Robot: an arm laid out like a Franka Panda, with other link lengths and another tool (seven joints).
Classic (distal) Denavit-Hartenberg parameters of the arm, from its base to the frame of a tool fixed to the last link. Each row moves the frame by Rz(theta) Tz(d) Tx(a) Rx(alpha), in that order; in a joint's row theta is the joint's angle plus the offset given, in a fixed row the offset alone. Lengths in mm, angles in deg.
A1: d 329.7, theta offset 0, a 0, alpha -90
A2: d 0, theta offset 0, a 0, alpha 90
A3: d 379.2, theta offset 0, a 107.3, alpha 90
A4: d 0, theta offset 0, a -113, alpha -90
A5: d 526.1, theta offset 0, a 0, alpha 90
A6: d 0, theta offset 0, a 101.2, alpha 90
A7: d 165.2, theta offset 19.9, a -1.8, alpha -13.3
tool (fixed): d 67.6, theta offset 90, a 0, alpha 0
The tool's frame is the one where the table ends.
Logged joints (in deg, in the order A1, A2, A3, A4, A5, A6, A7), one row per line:
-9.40, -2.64, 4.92, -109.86, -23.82, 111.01, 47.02
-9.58, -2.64, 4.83, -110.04, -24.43, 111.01, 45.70
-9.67, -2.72, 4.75, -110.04, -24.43, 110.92, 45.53
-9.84, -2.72, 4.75, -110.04, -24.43, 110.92, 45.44
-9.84, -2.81, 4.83, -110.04, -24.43, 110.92, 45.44
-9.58, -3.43, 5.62, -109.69, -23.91, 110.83, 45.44
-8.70, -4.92, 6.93, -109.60, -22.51, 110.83, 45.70
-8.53, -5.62, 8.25, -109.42, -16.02, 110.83, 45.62
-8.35, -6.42, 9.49, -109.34, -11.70, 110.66, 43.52
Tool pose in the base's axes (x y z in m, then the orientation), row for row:
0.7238, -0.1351, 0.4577, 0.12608, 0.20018, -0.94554, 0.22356
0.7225, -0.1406, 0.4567, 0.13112, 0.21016, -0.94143, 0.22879
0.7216, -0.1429, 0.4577, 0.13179, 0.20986, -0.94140, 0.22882
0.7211, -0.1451, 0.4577, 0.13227, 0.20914, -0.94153, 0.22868
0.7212, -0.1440, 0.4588, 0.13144, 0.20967, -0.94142, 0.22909
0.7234, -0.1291, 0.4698, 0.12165, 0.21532, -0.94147, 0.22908
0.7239, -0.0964, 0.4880, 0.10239, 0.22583, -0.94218, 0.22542
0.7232, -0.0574, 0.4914, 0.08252, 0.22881, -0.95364, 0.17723
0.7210, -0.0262, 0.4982, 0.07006, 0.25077, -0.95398, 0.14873
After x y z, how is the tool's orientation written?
As a quaternion, w x y z.
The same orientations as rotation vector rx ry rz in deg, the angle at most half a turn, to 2 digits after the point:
33.40, -157.76, 37.30
34.96, -156.62, 38.06
34.90, -156.56, 38.05
34.77, -156.54, 38.02
34.88, -156.59, 38.11
36.02, -157.48, 38.32
38.20, -159.36, 38.13
39.15, -163.18, 30.33
43.23, -164.46, 25.64

